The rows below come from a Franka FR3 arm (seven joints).
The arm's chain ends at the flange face. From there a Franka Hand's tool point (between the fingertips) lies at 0.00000 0.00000 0.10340 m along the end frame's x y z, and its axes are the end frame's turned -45 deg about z.
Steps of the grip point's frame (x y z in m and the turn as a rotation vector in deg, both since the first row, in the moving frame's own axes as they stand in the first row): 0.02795, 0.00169, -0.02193, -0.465, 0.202, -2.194; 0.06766, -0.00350, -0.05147, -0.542, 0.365, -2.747; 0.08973, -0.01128, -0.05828, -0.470, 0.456, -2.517; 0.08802, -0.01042, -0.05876, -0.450, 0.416, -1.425
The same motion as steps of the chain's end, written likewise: 0.02010, -0.01889, -0.02193, -0.186, 0.472, -2.194; 0.04421, -0.05052, -0.05146, -0.125, 0.641, -2.747; 0.05429, -0.07142, -0.05827, -0.010, 0.655, -2.517; 0.05377, -0.06964, -0.05875, -0.024, 0.612, -1.425
